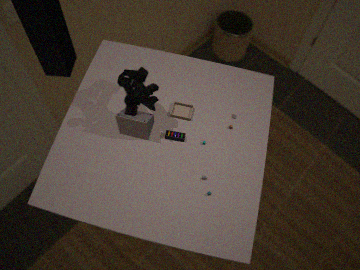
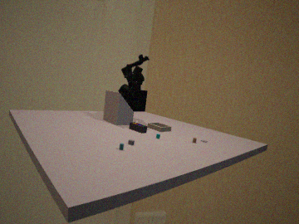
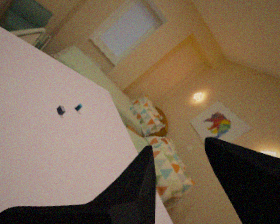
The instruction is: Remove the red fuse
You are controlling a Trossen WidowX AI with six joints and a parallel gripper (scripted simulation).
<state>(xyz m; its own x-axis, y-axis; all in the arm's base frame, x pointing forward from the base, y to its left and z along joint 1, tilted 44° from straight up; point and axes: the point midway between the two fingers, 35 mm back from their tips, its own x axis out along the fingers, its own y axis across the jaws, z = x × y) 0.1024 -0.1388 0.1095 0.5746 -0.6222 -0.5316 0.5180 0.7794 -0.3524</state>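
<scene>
The red fuse lies 110 mm ahead of my gripper tip, 10 mm to the left of it and 290 mm below it. Round my gripper tip: shallow tray 150 mm ahead, 190 mm to the left, 310 mm below.
</scene>
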